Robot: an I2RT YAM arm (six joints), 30 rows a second.
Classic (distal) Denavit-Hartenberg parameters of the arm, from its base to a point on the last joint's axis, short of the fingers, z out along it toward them. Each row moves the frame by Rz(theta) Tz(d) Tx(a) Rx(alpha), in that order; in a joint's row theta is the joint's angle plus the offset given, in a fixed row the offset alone. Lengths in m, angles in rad.
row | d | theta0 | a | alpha
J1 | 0.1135 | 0 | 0.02 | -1.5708
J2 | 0 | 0 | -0.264 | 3.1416
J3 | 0 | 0.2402 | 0.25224 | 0
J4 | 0 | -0.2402 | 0.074 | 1.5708
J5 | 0 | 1.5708 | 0 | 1.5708
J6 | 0.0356 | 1.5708 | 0 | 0
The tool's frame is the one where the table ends.
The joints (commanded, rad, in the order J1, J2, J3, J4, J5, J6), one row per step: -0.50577, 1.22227, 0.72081, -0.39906, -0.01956, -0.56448; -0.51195, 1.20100, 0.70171, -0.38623, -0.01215, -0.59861; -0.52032, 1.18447, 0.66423, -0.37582, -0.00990, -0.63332; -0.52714, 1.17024, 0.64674, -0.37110, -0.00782, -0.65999; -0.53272, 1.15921, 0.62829, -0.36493, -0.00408, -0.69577; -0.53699, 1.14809, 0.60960, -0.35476, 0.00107, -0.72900
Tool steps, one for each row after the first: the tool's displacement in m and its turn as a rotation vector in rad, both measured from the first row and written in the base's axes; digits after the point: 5 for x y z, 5 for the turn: -0.00419, 0.00034, -0.00042, -0.03130, -0.00033, 0.01576; -0.01073, 0.00170, -0.00785, -0.04662, 0.01999, 0.03328; -0.01464, 0.00207, -0.00998, -0.06332, 0.02765, 0.04599; -0.01821, 0.00254, -0.01301, -0.08458, 0.04119, 0.06613; -0.02138, 0.00310, -0.01585, -0.10731, 0.05153, 0.08452
